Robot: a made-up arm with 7 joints. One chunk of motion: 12 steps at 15 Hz.
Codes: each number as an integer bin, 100 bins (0 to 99) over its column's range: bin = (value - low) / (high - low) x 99, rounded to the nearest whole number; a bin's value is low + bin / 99 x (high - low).
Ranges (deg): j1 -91.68..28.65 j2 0..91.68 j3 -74.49..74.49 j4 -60.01..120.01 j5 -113..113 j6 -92.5..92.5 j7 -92.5..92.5
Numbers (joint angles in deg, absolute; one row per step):
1: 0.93 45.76 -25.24 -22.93 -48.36 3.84 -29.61
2: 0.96 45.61 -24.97 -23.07 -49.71 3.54 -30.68
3: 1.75 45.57 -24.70 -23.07 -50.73 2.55 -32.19
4: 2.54 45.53 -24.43 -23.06 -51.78 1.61 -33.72
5: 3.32 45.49 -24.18 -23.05 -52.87 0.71 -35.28
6: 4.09 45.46 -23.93 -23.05 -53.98 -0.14 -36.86
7: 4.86 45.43 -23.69 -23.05 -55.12 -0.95 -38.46
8: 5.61 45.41 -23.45 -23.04 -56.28 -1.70 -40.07
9: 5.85 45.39 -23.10 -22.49 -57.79 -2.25 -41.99
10: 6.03 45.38 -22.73 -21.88 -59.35 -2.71 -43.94
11: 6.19 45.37 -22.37 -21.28 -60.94 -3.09 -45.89
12: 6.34 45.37 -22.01 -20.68 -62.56 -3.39 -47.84
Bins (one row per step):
1: 76 49 33 20 28 52 34
2: 76 49 33 20 28 51 33
3: 77 49 33 20 27 51 32
4: 78 49 33 20 27 50 31
5: 78 49 33 20 26 50 31
6: 79 49 34 20 26 49 30
7: 79 49 34 20 25 49 29
8: 80 49 34 20 25 49 28
9: 80 49 34 21 24 48 27
10: 80 49 34 21 24 48 26
11: 81 49 35 21 23 48 25
12: 81 49 35 22 22 48 24

